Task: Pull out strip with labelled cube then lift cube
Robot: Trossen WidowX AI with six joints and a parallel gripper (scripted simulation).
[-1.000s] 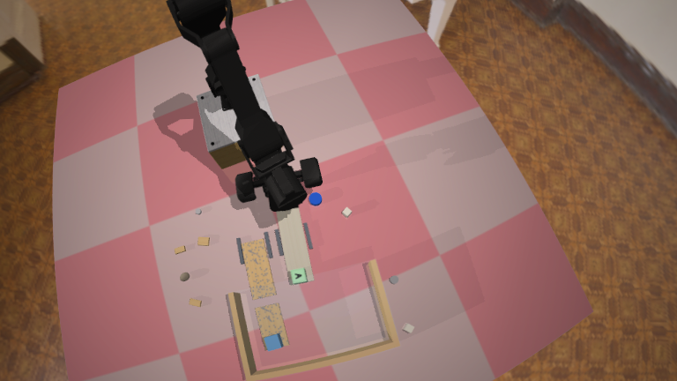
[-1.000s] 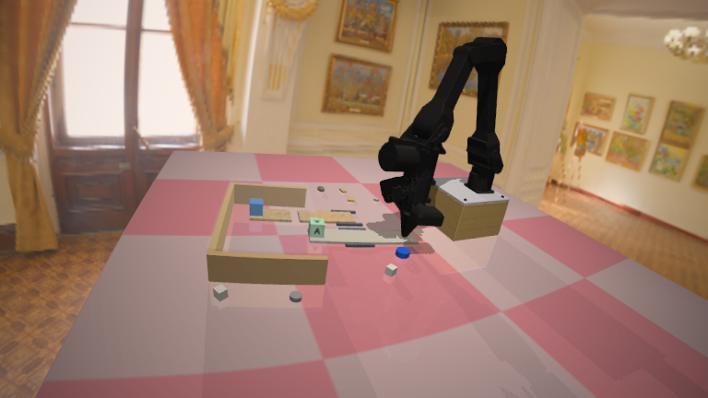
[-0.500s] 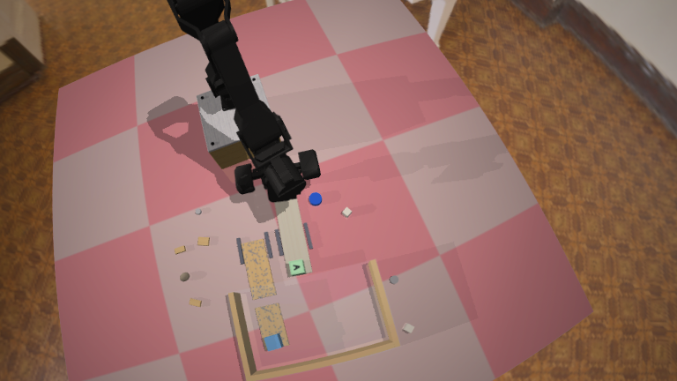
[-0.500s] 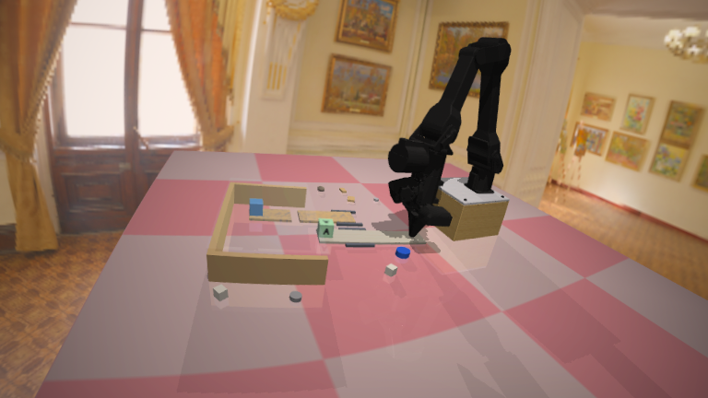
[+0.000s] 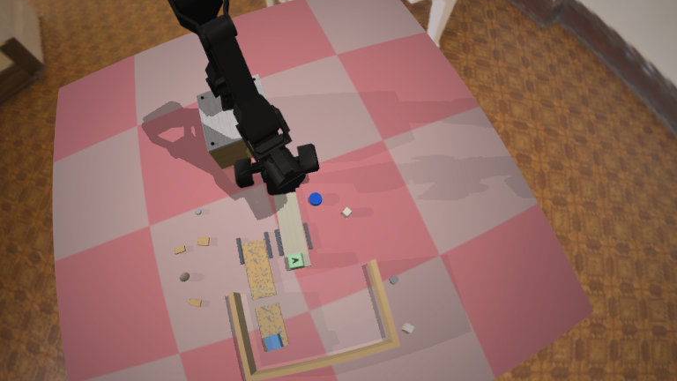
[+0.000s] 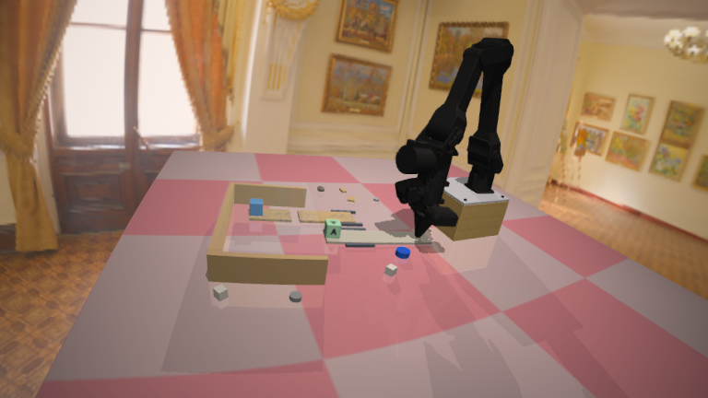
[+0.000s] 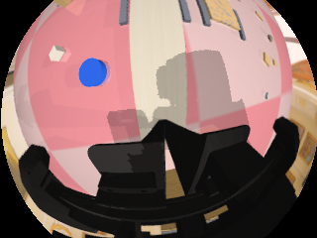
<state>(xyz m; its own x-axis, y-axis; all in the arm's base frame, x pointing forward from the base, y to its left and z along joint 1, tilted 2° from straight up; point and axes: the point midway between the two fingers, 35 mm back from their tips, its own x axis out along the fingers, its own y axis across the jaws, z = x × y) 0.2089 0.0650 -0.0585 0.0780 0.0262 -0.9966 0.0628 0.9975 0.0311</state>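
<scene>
My gripper tip is 70 mm short of the blue disc and 70 mm to the right of it. Also, from my gripper tip: grey disc (310 mm ahead, 180 mm to the left).
</scene>
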